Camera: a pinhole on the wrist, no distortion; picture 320 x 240 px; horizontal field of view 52.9 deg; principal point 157.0 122.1 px. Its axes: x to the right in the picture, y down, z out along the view. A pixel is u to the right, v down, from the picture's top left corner.
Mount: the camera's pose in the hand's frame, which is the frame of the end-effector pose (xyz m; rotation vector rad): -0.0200 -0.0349 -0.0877 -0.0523 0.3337 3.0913
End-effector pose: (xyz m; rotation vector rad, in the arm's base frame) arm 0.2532 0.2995 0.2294 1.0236 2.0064 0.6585
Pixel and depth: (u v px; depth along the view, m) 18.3 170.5 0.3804
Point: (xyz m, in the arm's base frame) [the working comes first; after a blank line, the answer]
In the camera's frame: -0.1641 0.0572 0.3804

0.4451 0.4299 -0.0042
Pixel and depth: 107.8 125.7 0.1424
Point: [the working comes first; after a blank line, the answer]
In the camera's frame: -0.0218 0.0016 0.1424

0.2942 0.2988 0.1959
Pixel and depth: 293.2 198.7 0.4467
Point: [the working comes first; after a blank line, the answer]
In the camera's frame: 0.1892 0.1064 0.4467

0.6200 0.1254 0.0868
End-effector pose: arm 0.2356 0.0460 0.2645 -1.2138 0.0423 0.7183
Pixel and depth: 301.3 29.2 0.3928
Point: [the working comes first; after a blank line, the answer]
In the camera's frame: 0.1762 -0.1135 0.3928

-0.0999 0.2030 0.3077
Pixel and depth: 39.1 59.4 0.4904
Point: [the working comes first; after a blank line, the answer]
In the camera's frame: -0.1798 -0.0956 0.4904

0.1406 0.4680 0.2154
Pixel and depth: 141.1 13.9 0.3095
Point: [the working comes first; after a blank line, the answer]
In the camera's frame: -0.0153 -0.1041 0.3095

0.0927 0.2285 0.2305
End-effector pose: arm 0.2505 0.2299 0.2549 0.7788 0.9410 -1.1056
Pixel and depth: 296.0 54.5 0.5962
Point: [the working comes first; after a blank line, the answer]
In the camera's frame: 0.2577 -0.1253 0.5962

0.5205 -0.0041 0.7200
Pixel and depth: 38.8 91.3 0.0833
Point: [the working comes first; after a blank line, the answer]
In the camera's frame: -0.0306 -0.0080 0.0833

0.2405 0.2301 0.2439
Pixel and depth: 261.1 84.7 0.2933
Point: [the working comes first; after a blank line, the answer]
In the camera's frame: 0.0949 -0.0341 0.2933

0.3345 0.1276 0.4469
